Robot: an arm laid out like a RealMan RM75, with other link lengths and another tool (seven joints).
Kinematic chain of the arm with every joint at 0, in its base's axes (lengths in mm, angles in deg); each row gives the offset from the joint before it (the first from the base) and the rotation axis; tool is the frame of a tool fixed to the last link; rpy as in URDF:
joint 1: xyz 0 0 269.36 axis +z
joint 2: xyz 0 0 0 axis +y
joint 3: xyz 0 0 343.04 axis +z
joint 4: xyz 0 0 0 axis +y
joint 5: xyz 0 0 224.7 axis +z
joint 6: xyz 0 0 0 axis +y
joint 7: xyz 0 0 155.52 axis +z
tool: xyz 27 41 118 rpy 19.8 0 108.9
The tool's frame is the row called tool.
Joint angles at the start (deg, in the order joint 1, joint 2, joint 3, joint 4, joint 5, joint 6, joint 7):
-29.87 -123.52 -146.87 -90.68 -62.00 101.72 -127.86
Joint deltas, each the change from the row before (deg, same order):
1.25 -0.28 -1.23 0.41 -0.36 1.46 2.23
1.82 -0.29 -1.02 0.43 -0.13 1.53 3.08
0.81 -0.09 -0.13 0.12 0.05 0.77 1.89
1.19 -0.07 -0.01 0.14 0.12 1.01 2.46
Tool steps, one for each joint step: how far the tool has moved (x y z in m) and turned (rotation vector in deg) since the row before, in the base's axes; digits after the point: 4 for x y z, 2 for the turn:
-0.0105 -0.0099 -0.0014 -0.24 0.12 -0.30
-0.0147 -0.0130 -0.0034 -0.25 0.75 -0.41
-0.0061 -0.0070 -0.0030 -0.25 0.86 -0.78
-0.0087 -0.0099 -0.0043 -0.45 1.23 -0.96

